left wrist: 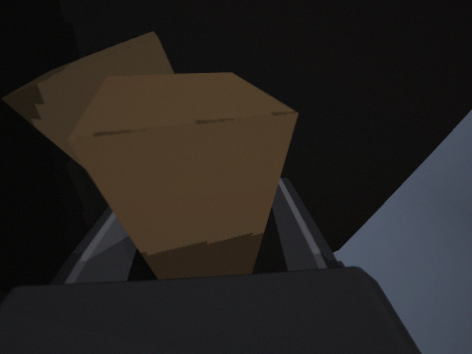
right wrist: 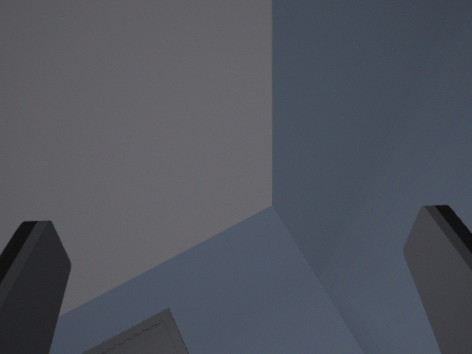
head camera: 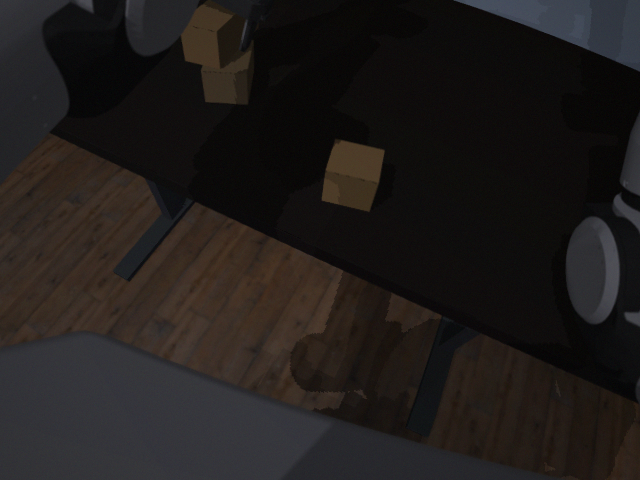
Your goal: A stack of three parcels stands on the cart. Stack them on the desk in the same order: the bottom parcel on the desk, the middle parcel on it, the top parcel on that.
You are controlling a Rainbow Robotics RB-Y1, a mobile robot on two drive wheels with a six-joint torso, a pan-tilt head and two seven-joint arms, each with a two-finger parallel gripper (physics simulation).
Scene:
A brown parcel (head camera: 352, 175) is 36 cm from the lens. A dark desk (head camera: 495, 134) is 57 cm from the lens. The marked spots on the dark desk and the brown parcel are 28 cm apart.

